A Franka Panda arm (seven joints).
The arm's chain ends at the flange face. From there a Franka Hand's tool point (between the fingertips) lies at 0.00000 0.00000 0.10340 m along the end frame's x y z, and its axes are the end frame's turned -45 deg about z.
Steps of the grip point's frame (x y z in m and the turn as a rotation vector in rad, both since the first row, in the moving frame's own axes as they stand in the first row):
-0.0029 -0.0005 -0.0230 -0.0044 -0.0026 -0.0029
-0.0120 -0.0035 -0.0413 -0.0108 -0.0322 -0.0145
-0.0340 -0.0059 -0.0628 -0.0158 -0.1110 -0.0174
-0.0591 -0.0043 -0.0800 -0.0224 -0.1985 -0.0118
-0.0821 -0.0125 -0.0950 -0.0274 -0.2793 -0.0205
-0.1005 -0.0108 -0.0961 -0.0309 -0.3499 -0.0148
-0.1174 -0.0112 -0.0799 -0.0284 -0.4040 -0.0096
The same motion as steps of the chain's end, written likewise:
-0.0025 0.0012 -0.0230 -0.0049 0.0013 -0.0029
-0.0094 0.0029 -0.0412 -0.0304 -0.0151 -0.0145
-0.0213 0.0106 -0.0622 -0.0897 -0.0673 -0.0174
-0.0321 0.0226 -0.0779 -0.1562 -0.1245 -0.0118
-0.0489 0.0269 -0.0910 -0.2169 -0.1781 -0.0205
-0.0561 0.0360 -0.0898 -0.2693 -0.2256 -0.0148
-0.0644 0.0442 -0.0715 -0.3058 -0.2656 -0.0096

